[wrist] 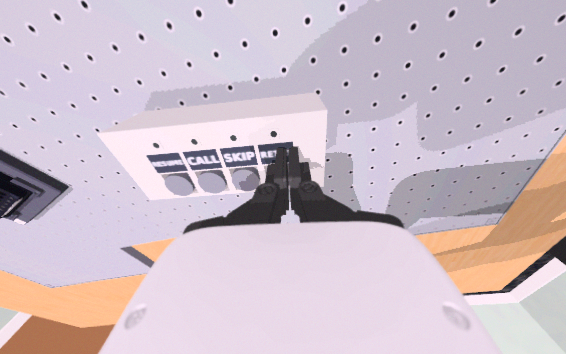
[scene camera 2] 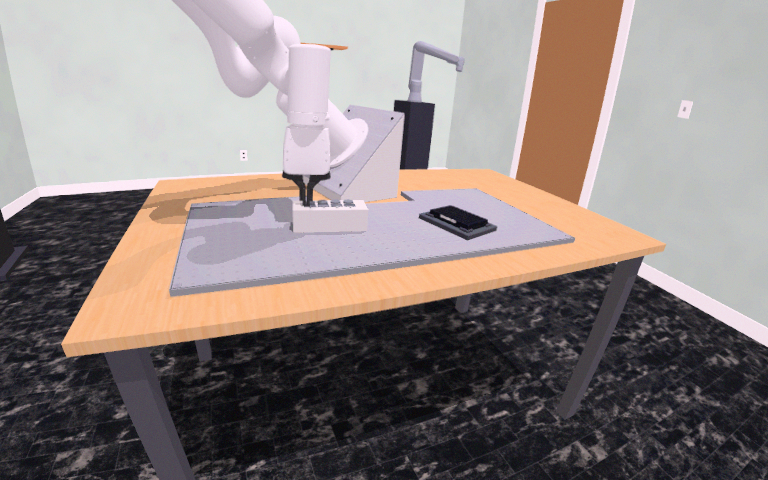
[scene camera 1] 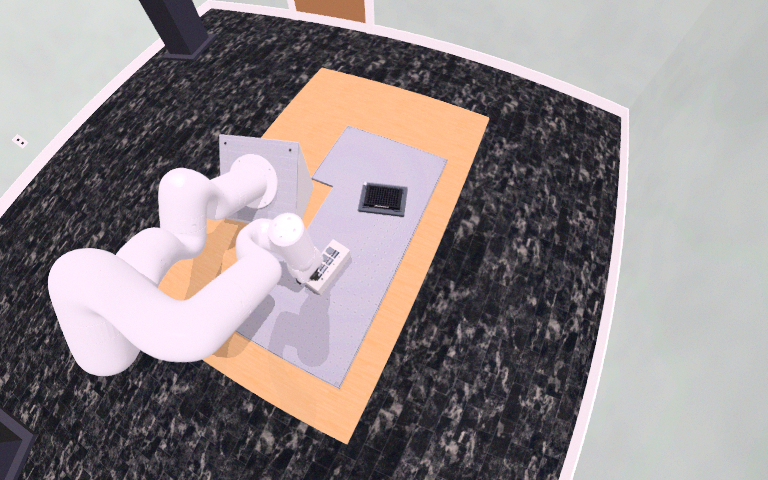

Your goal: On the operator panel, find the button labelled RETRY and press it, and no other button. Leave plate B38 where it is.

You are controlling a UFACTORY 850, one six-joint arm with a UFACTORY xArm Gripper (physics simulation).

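Note:
The operator panel (scene camera 1: 336, 272) (scene camera 2: 330, 219) (wrist: 300, 120) is a white box with four labels, a small dark dot above each. In the wrist view the labels read RESUME (wrist: 166, 163), CALL (wrist: 202, 159), SKIP (wrist: 239, 156) and the partly covered RETRY (wrist: 267, 153). Round grey buttons show below RESUME, CALL and SKIP; the RETRY button is hidden behind the fingers. My gripper (scene camera 2: 306, 203) (wrist: 288, 163) is shut and empty, its tips low at the RETRY end of the panel; contact cannot be made out. Plate B38 appears to be the black plate (scene camera 1: 384, 196) (scene camera 2: 459, 216), lying in a dark holder.
The panel and the dark plate holder (scene camera 1: 364, 211) (scene camera 2: 478, 233) stand on a grey perforated board (scene camera 1: 362, 316) (scene camera 2: 237, 271) on the wooden table (scene camera 1: 407, 99) (scene camera 2: 351, 302). The arm's slanted grey mount (scene camera 1: 283, 198) (scene camera 2: 379, 164) stands behind the panel.

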